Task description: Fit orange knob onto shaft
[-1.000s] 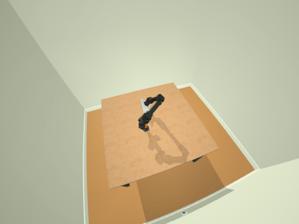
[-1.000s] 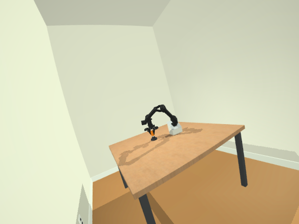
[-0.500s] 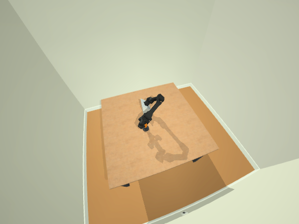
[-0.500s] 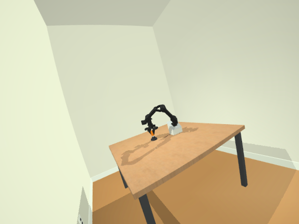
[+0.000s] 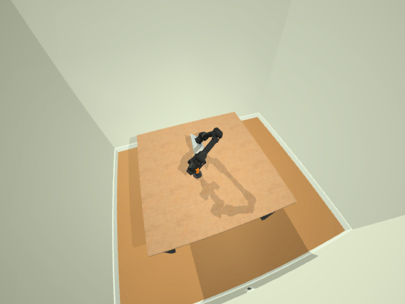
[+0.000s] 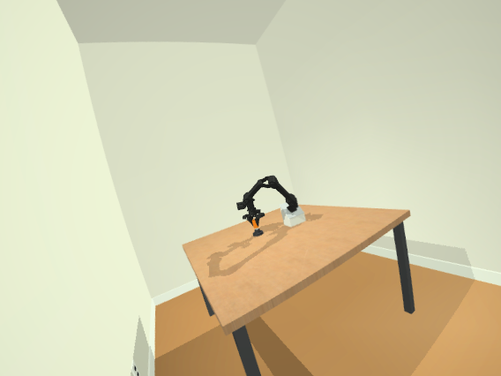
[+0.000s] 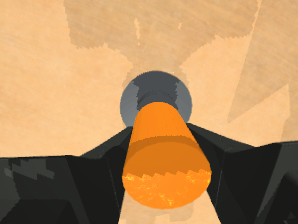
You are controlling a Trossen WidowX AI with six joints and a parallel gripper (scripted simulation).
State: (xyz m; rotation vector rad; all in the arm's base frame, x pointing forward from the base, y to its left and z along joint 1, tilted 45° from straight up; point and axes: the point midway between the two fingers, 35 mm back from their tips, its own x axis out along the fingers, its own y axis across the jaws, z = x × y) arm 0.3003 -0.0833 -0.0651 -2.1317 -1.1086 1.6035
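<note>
Right now my gripper tip is 40 mm above the pedestal. Round my gripper tip: orange knob: 30 mm above.
</note>
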